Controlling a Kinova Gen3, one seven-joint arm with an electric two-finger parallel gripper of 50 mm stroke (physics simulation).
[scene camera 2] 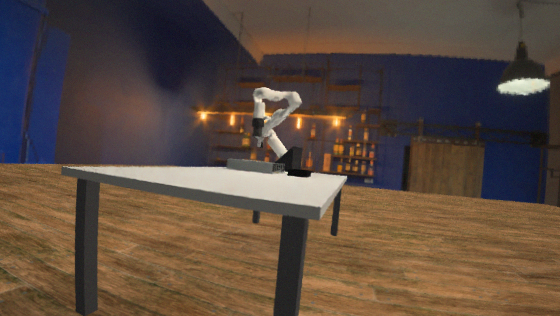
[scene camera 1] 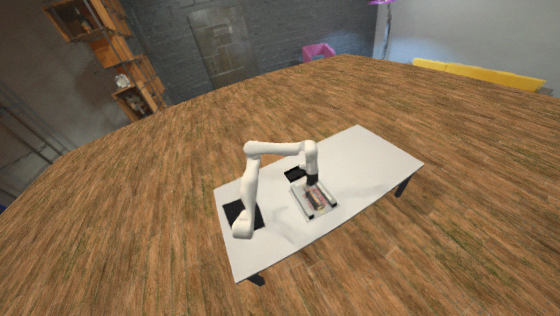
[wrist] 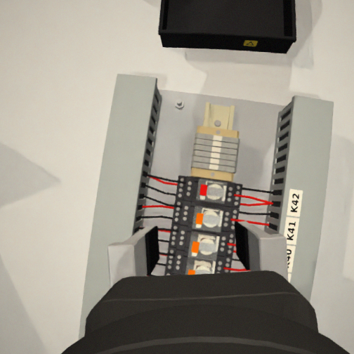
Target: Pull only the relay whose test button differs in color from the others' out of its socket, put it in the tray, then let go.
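Seen in the pictures: gripper, between the fingertips: (scene camera 2: 259, 147) (scene camera 1: 310, 185); arm's base, origin of its link: (scene camera 2: 285, 157) (scene camera 1: 246, 216).
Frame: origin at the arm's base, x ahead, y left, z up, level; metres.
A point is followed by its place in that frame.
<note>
The relay with the red test button (wrist: 215, 191) sits in its socket at the tray end of the row, beside the terminal blocks. The relays behind it, such as the second relay (wrist: 210, 218) and the third relay (wrist: 206, 245), have orange buttons. Lower relays are partly or wholly hidden by the gripper. My gripper (wrist: 196, 240) (scene camera 2: 260, 144) @[y -0.077, x 0.473, z 0.041 m] is open and empty, above the row; in the wrist view its fingertips flank the third relay, below the red-button one. The black tray (wrist: 210, 42) (scene camera 1: 294, 174) @[y 0.201, x 0.507, z -0.107 m] (scene camera 2: 299, 173) @[y 0.204, x 0.593, z -0.092 m] stands beyond the panel's terminal-block end.
Grey wire ducts, the left duct (wrist: 122, 150) and the right duct (wrist: 314, 150), rise along both sides of the relay row. Red and black wires run from the sockets to them. Terminal blocks (wrist: 215, 153) sit on the rail. The panel stands on the white table (scene camera 1: 370, 155) @[y -0.057, x 1.194, z -0.111 m] (scene camera 2: 165, 182) @[y -0.021, x 1.474, z -0.111 m].
</note>
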